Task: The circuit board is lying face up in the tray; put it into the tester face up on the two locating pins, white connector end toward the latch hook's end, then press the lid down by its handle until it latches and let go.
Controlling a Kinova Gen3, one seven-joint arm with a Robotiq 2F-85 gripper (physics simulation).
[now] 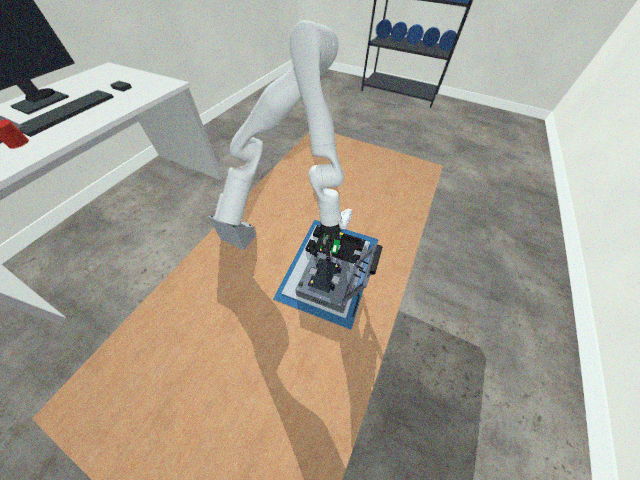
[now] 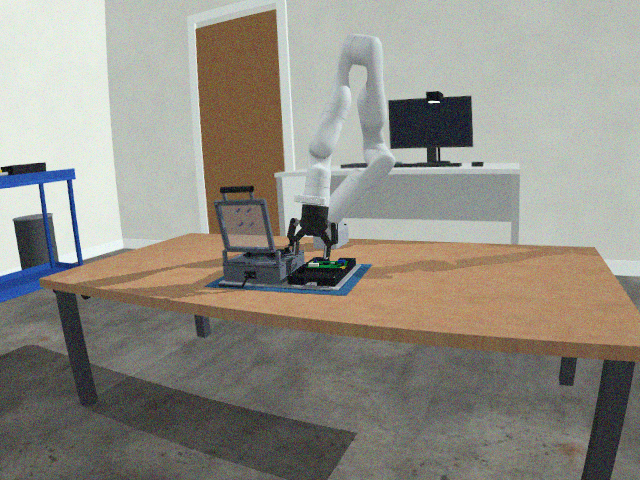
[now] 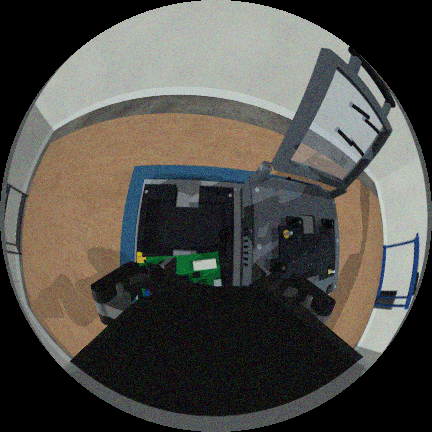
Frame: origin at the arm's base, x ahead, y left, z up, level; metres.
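Seen in the pictures: gripper, between the fingertips: (image 1: 333, 247) (image 2: 310, 256) (image 3: 213, 269); arm's base, origin of its link: (image 1: 228, 220) (image 2: 329, 215).
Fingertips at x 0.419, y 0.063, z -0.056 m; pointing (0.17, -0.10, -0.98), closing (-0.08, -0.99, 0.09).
Pixels of each thing's top centre, then the offset from my fingertips to it. "pt": a spot on its surface instead. Level surfaces: height alone.
- green board, centre of its top: (image 3: 177, 283) (image 2: 327, 261) (image 1: 331, 240) 0.023 m back, 0.043 m left, 0.018 m down
- black tray, a spot on its surface: (image 3: 175, 230) pt 0.046 m ahead, 0.049 m left, 0.038 m down
- black handle, centre of its top: (image 2: 236, 186) (image 1: 376, 257) 0.155 m ahead, 0.135 m right, 0.220 m up
- blue-edged mat, height of its surface: 0.054 m down
- wooden table, height of its surface: 0.056 m down
The green board (image 1: 336, 244) (image 2: 330, 266) (image 3: 182, 263) lies in the black tray (image 2: 310, 279) (image 3: 175, 230), partly hidden by my gripper; its white connector (image 2: 313, 265) (image 3: 205, 264) is on the tester side. The grey tester (image 1: 321, 298) (image 2: 253, 271) (image 3: 295, 200) stands beside the tray, its lid (image 2: 269, 227) (image 3: 305, 125) raised, with a black handle (image 1: 376, 259) (image 2: 236, 189) on top. Two brassy pins (image 3: 287, 233) (image 3: 330, 271) show in its bed. My gripper (image 2: 308, 254) (image 3: 213, 269) is open and empty, one finger above the board, the other above the tester's tray-side edge. I cannot make out the latch hook.
Tray and tester stand on a blue-edged mat (image 1: 287, 281) (image 2: 356, 279) (image 3: 129, 220) on the wooden table (image 1: 206, 361) (image 2: 465, 289). The raised lid stands up beside my gripper. A white desk (image 2: 465, 169) and a blue cart (image 2: 62, 174) stand away from the table.
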